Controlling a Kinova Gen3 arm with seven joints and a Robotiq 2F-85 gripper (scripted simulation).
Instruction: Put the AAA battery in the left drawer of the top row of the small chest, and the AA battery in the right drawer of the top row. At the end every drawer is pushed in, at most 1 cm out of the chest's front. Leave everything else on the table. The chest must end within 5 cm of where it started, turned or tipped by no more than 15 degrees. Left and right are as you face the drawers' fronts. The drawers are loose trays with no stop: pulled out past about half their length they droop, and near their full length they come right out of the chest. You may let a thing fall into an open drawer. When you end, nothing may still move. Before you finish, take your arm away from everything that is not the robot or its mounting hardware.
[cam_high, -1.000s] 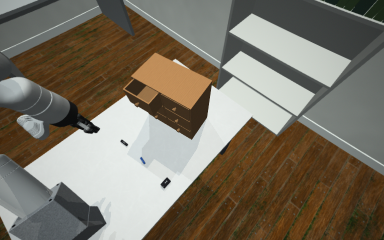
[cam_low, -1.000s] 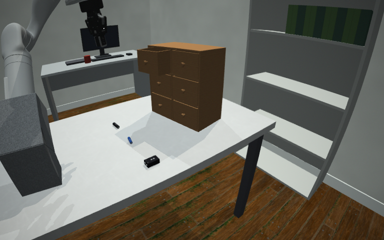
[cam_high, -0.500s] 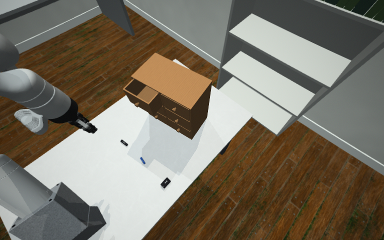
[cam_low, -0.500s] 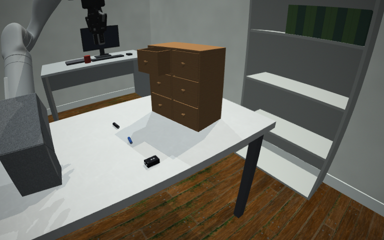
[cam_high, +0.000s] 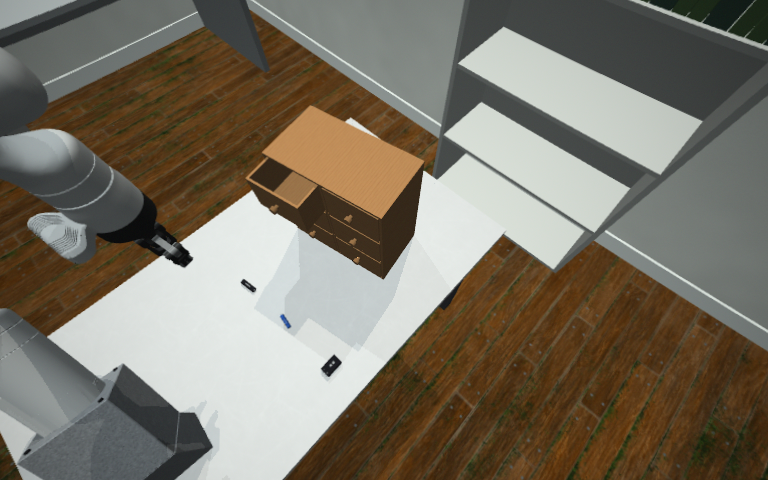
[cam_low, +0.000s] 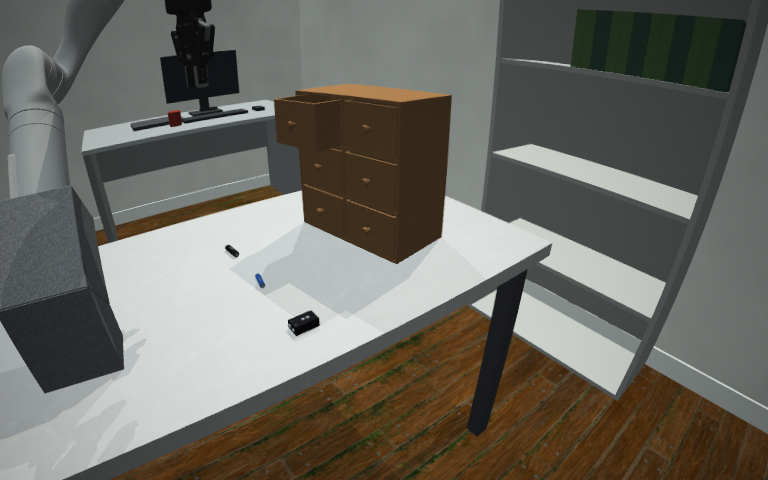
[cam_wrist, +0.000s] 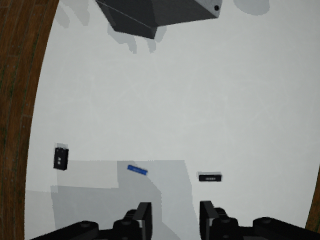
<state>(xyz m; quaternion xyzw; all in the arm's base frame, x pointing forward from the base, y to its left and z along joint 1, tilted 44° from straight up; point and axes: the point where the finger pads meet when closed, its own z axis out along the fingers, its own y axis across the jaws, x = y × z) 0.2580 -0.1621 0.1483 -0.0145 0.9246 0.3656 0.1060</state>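
The blue AAA battery lies 40 mm ahead of my hand, 70 mm to the right of it and 390 mm below it. The rest, counted from my hand: black box 20 mm ahead, 250 mm to the right, 390 mm below; then black AA battery 40 mm ahead, 80 mm to the left, 390 mm below.
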